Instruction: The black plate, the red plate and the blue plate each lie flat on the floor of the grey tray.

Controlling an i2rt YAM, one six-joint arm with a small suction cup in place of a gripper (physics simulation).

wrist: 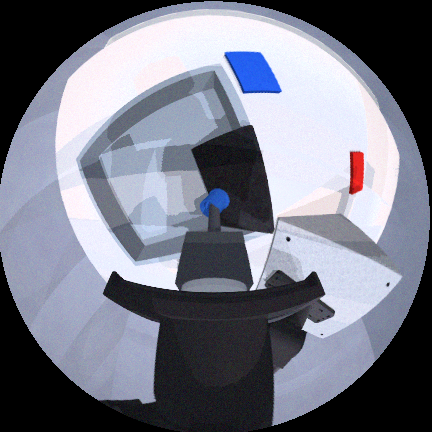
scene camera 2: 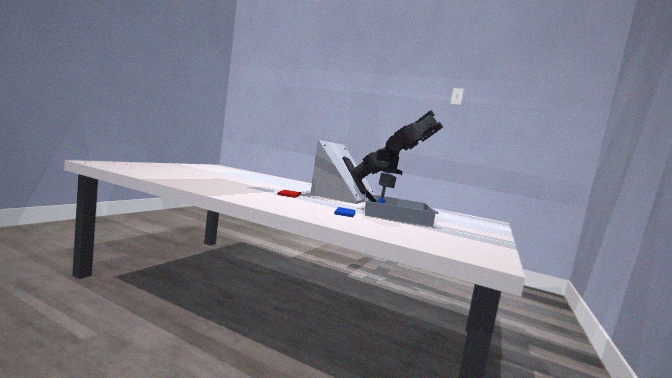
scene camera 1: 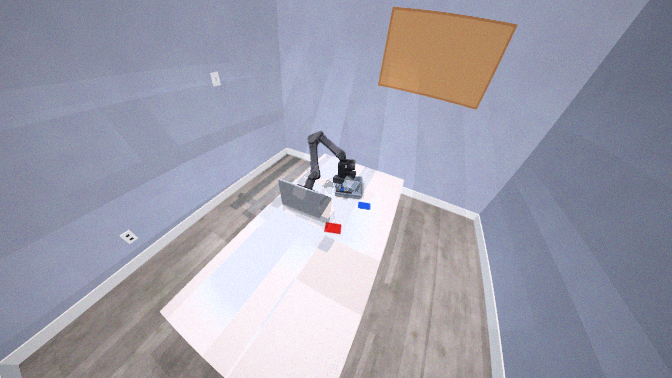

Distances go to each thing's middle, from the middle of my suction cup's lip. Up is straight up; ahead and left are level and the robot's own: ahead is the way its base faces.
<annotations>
Now: the black plate point(wrist: 232, 161) 2 cm to the right of my suction cup and 2 cm ahead of it. Round my suction cup: blue plate point(wrist: 253, 73) 22 cm ahead, 3 cm to the right, 3 cm below; grey tray point(scene camera 2: 403, 210) 8 cm to the left, 2 cm ahead, 1 cm below.
</annotations>
